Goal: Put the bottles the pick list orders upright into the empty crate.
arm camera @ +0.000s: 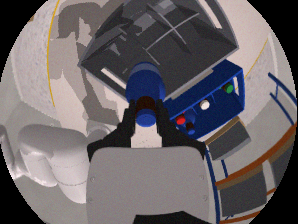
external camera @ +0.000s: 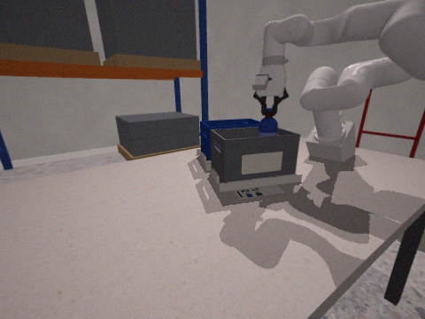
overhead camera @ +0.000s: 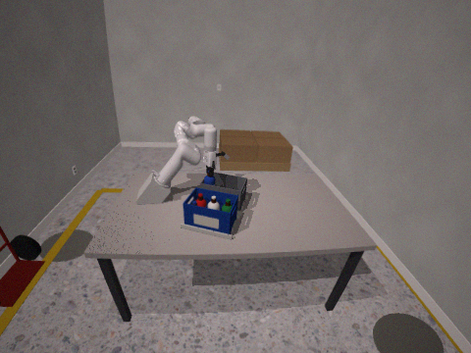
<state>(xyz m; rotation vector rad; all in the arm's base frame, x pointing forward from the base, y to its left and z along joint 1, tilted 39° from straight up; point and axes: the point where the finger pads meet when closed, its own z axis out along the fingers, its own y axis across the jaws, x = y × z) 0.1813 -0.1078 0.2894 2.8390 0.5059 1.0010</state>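
My gripper is now 10 cm short of the grey crate and 16 cm above it. Round my hand: blue crate 1 cm behind, 21 cm to the right, 16 cm below; then red-capped bottle 7 cm behind, 13 cm to the right, 16 cm below; then white-capped bottle 1 cm ahead, 17 cm to the right, 16 cm below.
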